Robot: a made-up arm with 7 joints.
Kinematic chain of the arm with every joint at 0, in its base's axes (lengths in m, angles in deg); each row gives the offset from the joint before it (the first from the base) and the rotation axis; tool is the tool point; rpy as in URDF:
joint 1: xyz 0 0 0.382 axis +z
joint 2: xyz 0 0 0 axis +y
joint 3: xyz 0 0 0.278 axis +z
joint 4: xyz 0.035 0 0 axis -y
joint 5: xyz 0.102 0 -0.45 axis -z
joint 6: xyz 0 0 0 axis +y
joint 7: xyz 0.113 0 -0.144 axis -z
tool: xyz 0 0 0 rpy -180 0 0
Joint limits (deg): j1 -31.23..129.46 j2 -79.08..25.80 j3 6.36..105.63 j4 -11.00..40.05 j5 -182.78..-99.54 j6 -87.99..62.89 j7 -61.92..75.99
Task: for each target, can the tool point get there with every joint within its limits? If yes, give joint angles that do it. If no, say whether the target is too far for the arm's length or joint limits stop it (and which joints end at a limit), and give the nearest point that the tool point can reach.
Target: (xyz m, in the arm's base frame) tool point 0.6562 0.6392 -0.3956
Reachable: no: too far | nearest point 0.3426 0.3337 0.0652 | short by 0.636 m
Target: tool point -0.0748 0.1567 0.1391
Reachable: yes | joints 81.63 -59.66 83.54 2.37 -117.95 -27.16 12.71
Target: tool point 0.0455 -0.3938 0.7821
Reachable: no: joint limits stop it (at a limit: joint 1, joint 2, joint 3, joint 5, joint 6) | nearest point 0.2288 -0.1702 0.7767 | short by 0.289 m
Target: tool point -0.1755 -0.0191 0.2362
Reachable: yes | joints 116.32 -67.93 73.71 10.88 -118.70 -67.89 57.43
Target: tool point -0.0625 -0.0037 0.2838
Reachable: yes | joints 65.83 13.43 41.51 8.60 -164.35 -75.85 41.60
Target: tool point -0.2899 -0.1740 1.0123
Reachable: no: joint limits stop it (at a limit: joint 1, joint 2, joint 4, joint 6) | nearest point -0.3157 -0.0366 0.8597 | short by 0.207 m
